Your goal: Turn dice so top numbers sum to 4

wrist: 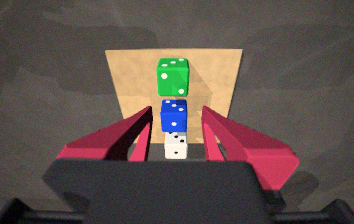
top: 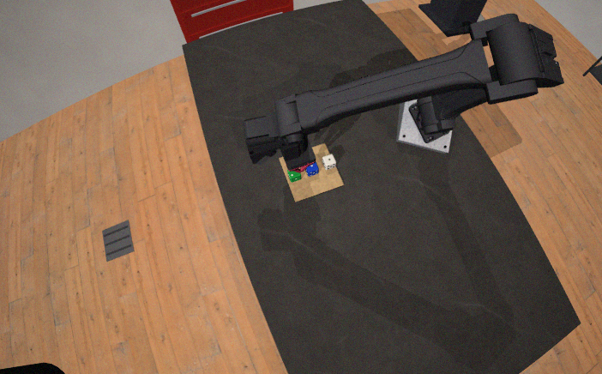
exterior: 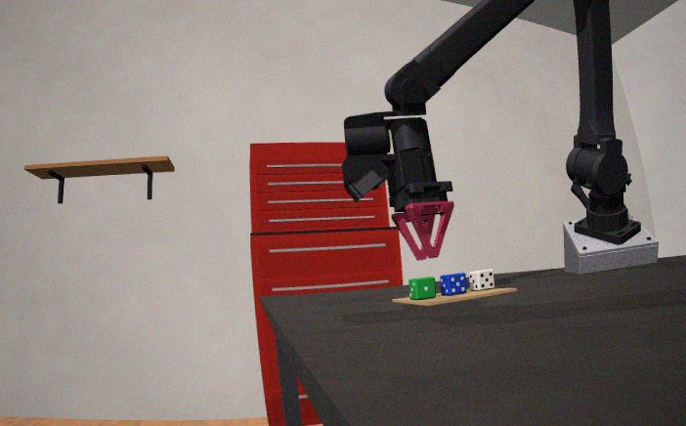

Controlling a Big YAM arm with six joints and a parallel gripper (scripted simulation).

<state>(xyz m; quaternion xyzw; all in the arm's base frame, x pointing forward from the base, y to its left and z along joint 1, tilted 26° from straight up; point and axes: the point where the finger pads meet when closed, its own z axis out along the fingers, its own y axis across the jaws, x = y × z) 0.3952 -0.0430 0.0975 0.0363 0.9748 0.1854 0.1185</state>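
Now: the green die 1 cm ahead of my hand and 5 cm below it. Round my hand: blue die (4 cm behind, 5 cm below); white die (9 cm behind, 5 cm below); tan mat (3 cm behind, 7 cm below).
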